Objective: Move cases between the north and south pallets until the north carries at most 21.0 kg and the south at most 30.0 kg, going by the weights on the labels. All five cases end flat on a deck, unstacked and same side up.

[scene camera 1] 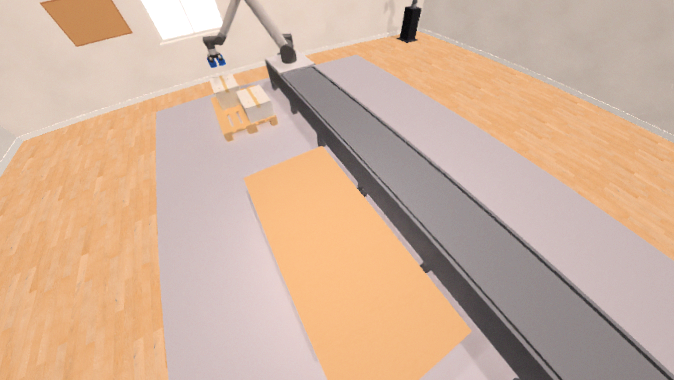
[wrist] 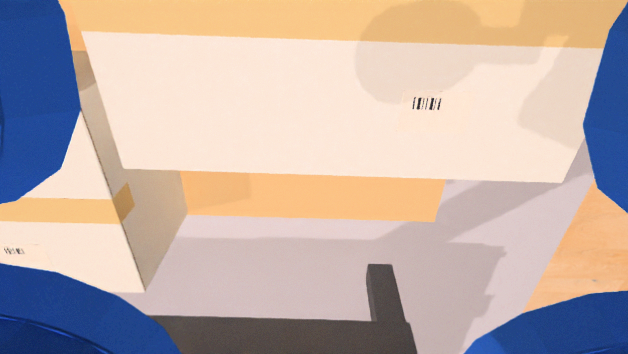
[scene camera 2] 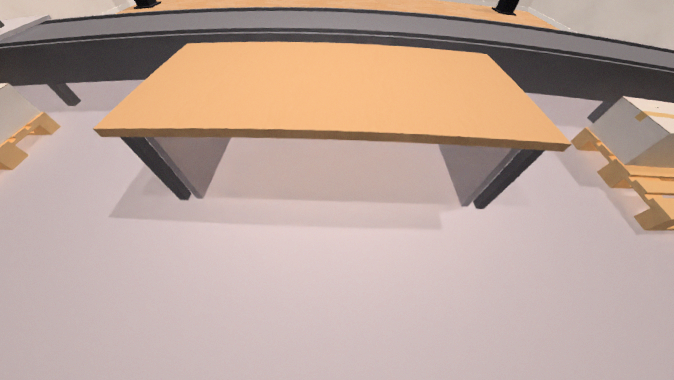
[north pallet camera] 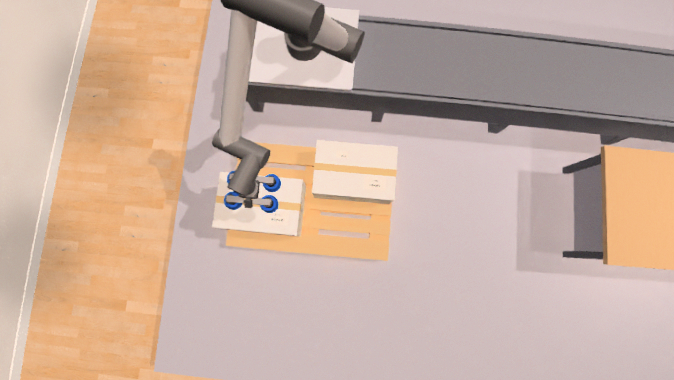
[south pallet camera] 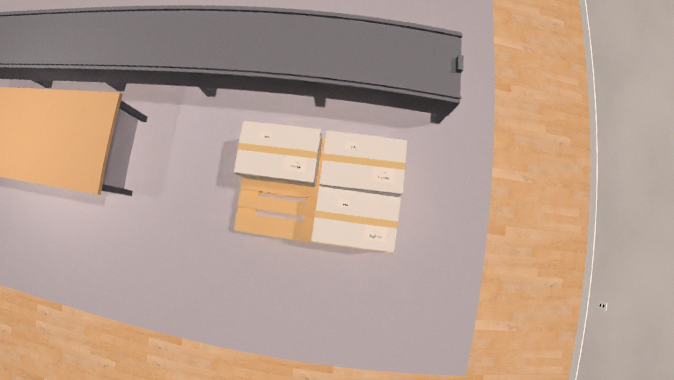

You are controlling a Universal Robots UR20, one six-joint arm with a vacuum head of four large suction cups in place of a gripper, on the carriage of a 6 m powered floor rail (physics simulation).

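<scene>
My suction gripper, with four blue cups, hangs free above a white taped case. A gap shows between cups and case; nothing is held. This case sits flat at the outer end of the north pallet. A second case sits at its rail-side inner corner. On the south pallet are an inner rail-side case, an outer rail-side case and an outer front case. Label weights are unreadable.
A wooden table stands between the pallets. The long grey rail runs beside them, with the arm's white carriage at its north end. Bare slats show on both pallets' inner front parts.
</scene>
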